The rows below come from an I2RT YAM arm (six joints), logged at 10 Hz.
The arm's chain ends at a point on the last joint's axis. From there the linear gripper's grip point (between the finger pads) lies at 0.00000 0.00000 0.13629 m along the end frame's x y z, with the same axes.
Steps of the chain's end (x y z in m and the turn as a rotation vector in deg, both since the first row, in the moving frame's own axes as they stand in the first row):
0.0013, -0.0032, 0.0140, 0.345, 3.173, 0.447
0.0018, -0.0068, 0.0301, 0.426, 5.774, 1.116
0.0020, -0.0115, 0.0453, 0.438, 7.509, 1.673
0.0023, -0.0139, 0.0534, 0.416, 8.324, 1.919
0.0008, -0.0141, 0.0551, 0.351, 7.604, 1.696
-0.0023, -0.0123, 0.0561, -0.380, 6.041, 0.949
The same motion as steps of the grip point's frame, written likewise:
0.0088, -0.0040, 0.0138, 0.345, 3.173, 0.447
0.0155, -0.0077, 0.0294, 0.426, 5.774, 1.116
0.0198, -0.0123, 0.0441, 0.438, 7.509, 1.673
0.0220, -0.0146, 0.0520, 0.416, 8.324, 1.919
0.0188, -0.0147, 0.0539, 0.351, 7.604, 1.696
0.0120, -0.0113, 0.0553, -0.380, 6.041, 0.949

